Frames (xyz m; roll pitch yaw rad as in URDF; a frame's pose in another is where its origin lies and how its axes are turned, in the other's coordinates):
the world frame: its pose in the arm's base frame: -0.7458 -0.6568 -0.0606 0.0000 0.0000 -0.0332
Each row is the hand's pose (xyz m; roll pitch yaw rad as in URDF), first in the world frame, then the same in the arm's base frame.
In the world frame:
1: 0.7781 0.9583 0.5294 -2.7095 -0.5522 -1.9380
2: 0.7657 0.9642 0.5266 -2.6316 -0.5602 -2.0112
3: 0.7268 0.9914 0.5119 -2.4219 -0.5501 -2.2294
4: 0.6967 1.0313 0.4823 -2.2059 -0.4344 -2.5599
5: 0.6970 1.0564 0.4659 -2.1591 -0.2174 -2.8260
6: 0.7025 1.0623 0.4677 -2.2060 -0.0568 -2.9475
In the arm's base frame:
1: 0.0637 0.2751 0.4688 -2.7095 -0.5522 -1.9712
2: 0.0515 0.2815 0.4660 -2.6316 -0.5602 -2.0444
3: 0.0135 0.3099 0.4513 -2.4219 -0.5501 -2.2626
4: -0.0153 0.3508 0.4217 -2.2059 -0.4344 -2.5931
5: -0.0141 0.3759 0.4053 -2.1591 -0.2174 -2.8592
6: -0.0084 0.3816 0.4071 -2.2060 -0.0568 -2.9807

